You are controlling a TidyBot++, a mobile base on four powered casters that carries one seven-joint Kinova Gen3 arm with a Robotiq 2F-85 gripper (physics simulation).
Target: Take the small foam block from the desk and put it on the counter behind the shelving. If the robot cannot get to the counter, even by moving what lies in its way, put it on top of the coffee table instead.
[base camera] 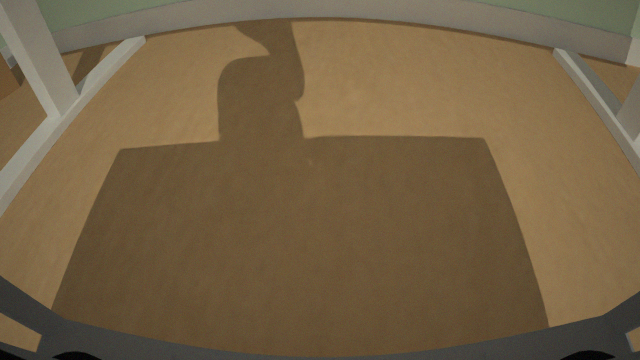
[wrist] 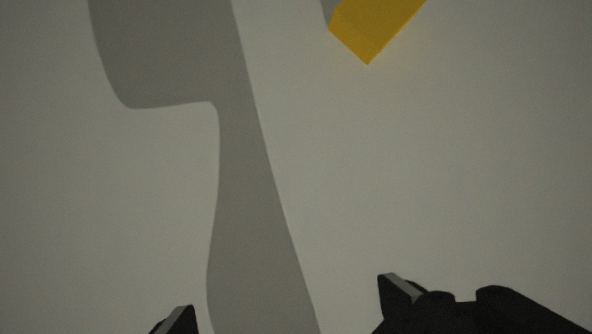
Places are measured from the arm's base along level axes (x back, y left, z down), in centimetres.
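Pixels of known places: gripper, fingertip midpoint: (wrist: 289, 311).
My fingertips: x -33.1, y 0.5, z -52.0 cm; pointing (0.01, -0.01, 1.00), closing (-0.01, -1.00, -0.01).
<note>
Behind a point stands the place of what it marks.
The small foam block (wrist: 376, 26) @[y -11.7, x -53.2, z -36.9 cm] is yellow and lies on the desk; part of it shows at the top edge of the wrist view, right of the middle, and the rest is cut off. The desk top (wrist: 450, 165) @[y -19.5, x -38.6, z -32.4 cm] is pale grey and fills the wrist view. My gripper (wrist: 289, 311) @[y 0.5, x -33.1, z -52.0 cm] is open, with its two black fingers apart at the bottom of the wrist view and nothing between them. It is above the desk top, and the block lies beyond the fingertips, apart from them. The counter, the shelving and the coffee table do not show in either view.
In the base camera view, white desk legs with floor bars stand at the left (base camera: 65, 107) @[y 59.5, x -61.6, z 36.3 cm] and at the right (base camera: 595, 95). A green wall with a grey baseboard (base camera: 320, 10) @[y 2.3, x -98.8, z 37.5 cm] runs behind. A brown object (base camera: 6, 80) @[y 106.9, x -84.4, z 35.0 cm] shows at the left edge. The arm's shadow lies across the desk top.
</note>
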